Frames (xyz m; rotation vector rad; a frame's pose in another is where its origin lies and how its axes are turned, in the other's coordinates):
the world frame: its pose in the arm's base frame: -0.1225 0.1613 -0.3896 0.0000 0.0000 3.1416
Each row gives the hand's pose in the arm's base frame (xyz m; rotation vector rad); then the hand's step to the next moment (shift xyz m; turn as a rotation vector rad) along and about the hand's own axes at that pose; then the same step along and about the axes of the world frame.
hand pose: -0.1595 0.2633 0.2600 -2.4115 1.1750 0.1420
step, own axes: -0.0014 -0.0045 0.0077 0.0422 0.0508 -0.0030
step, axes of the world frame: -0.0034 -0.0068 -0.0049 0.0127 0.0590 -0.0271
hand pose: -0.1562 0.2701 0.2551 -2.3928 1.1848 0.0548
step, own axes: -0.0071 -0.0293 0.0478 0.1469 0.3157 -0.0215
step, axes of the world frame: -0.0258 -0.0407 -0.0295 0.1517 0.2820 -0.1384
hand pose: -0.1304 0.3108 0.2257 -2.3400 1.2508 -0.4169
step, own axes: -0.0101 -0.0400 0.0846 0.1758 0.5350 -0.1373
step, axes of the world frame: -0.0616 -0.0488 -0.0518 0.3434 0.4414 -0.1524
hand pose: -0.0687 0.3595 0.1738 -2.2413 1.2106 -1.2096
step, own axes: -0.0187 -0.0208 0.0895 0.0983 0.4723 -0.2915
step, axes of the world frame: -0.0773 -0.0176 -0.0500 0.4555 0.3258 -0.0642
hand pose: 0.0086 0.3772 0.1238 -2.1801 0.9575 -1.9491
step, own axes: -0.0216 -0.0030 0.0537 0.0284 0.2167 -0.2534
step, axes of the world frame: -0.0503 0.0059 -0.0282 0.3187 0.0998 -0.0206
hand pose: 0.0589 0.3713 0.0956 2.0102 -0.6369 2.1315
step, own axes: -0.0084 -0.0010 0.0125 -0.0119 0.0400 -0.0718
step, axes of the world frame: -0.0127 0.0025 -0.0078 0.0802 0.0054 -0.0210
